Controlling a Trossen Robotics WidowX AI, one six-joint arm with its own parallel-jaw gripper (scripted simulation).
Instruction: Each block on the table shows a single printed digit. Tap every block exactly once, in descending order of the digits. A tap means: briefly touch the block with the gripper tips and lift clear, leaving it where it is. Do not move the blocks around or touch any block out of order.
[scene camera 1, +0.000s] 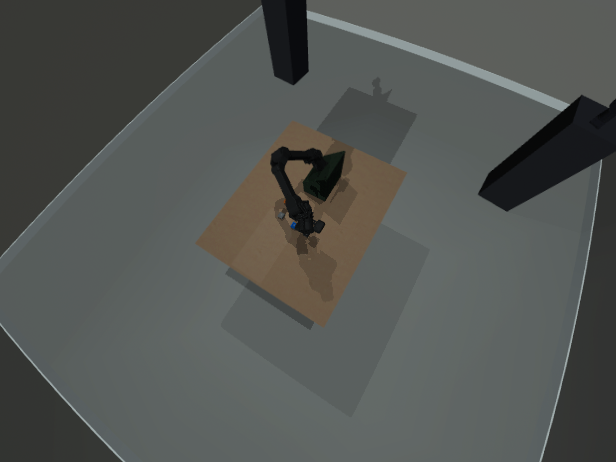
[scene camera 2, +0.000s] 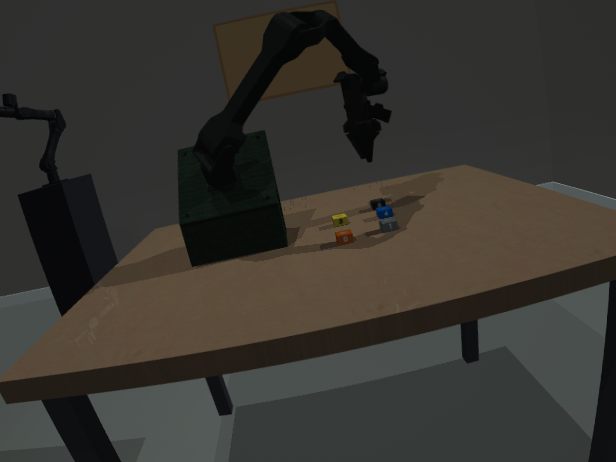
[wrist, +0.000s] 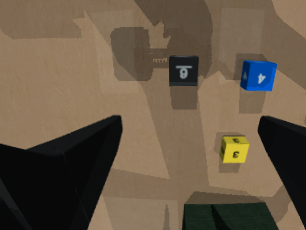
My gripper (scene camera 2: 366, 160) is open, holding nothing. Further things: a black block (wrist: 183, 72) and a blue block (wrist: 256, 75).
My gripper is seen too in the wrist view (wrist: 190, 123).
